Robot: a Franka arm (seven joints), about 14 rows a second.
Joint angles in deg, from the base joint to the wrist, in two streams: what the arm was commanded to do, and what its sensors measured. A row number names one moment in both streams.
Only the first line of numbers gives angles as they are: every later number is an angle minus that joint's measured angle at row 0.
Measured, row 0: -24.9, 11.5, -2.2, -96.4, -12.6, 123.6, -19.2
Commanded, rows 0 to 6: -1.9, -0.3, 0.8, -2.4, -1.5, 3.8, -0.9; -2.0, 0.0, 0.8, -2.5, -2.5, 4.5, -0.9; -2.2, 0.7, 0.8, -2.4, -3.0, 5.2, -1.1; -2.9, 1.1, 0.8, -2.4, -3.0, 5.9, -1.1; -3.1, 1.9, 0.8, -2.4, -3.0, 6.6, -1.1; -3.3, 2.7, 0.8, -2.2, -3.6, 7.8, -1.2; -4.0, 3.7, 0.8, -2.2, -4.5, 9.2, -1.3
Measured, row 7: -2.3, 2.4, -0.1, -1.5, -2.6, 5.9, -0.9
